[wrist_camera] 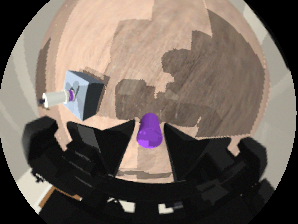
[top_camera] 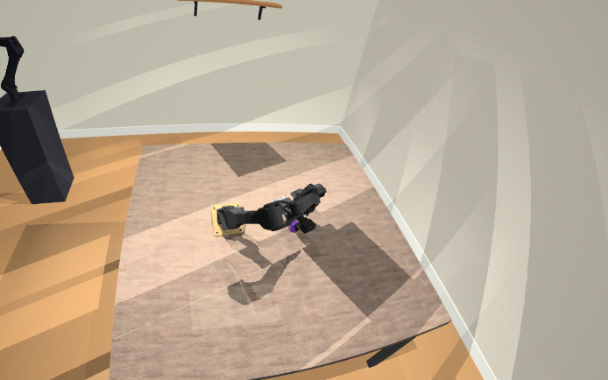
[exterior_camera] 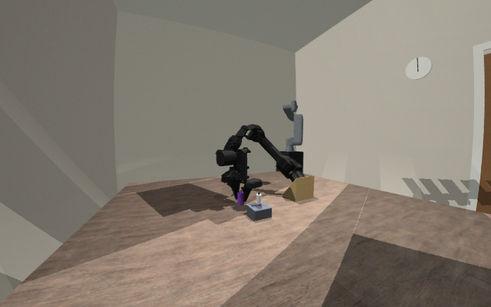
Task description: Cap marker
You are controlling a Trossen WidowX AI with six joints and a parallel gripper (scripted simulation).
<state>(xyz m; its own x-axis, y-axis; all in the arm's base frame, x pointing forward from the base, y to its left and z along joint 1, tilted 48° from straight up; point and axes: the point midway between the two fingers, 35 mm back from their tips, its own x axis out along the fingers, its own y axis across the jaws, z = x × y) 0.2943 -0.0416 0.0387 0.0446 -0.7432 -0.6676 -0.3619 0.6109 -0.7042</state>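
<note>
Right now the grey-blue holder block is 130 mm to the left of my gripper tip and 10 mm behind it. The rest, counted from my gripper tip: purple cap (10 mm above).
</note>
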